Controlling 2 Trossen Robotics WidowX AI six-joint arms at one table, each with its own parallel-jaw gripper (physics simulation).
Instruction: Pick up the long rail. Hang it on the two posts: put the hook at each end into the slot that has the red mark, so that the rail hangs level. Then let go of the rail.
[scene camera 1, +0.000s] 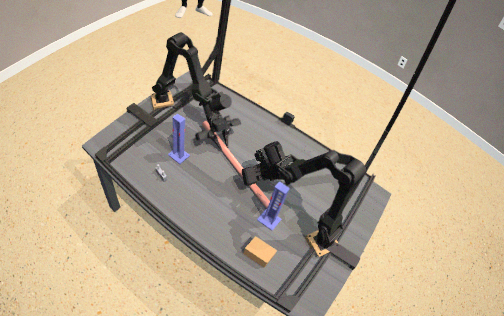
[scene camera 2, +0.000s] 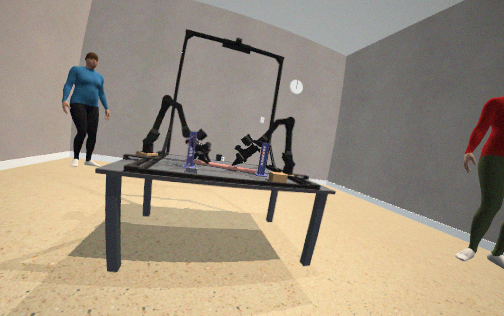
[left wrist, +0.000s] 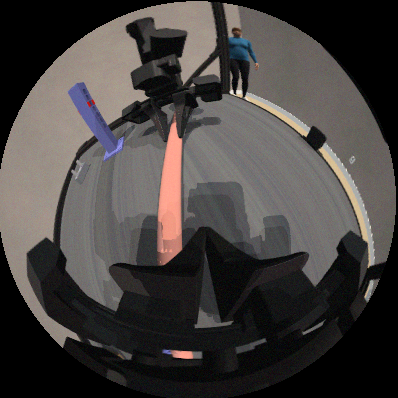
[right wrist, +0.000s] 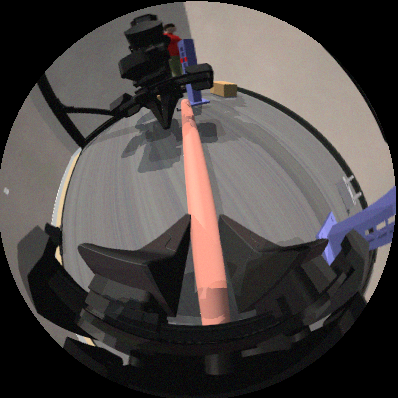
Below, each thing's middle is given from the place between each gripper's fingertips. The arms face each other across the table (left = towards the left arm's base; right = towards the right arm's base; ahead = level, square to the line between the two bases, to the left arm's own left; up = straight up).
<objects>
Now: the salmon rail (right wrist: 209, 270) 8 cm to the right of my left hand, 2 cm ahead of it and 1 cm below it.
The salmon rail is 10 mm ahead of my right hand, 70 mm to the left of it and 10 mm below it.
</objects>
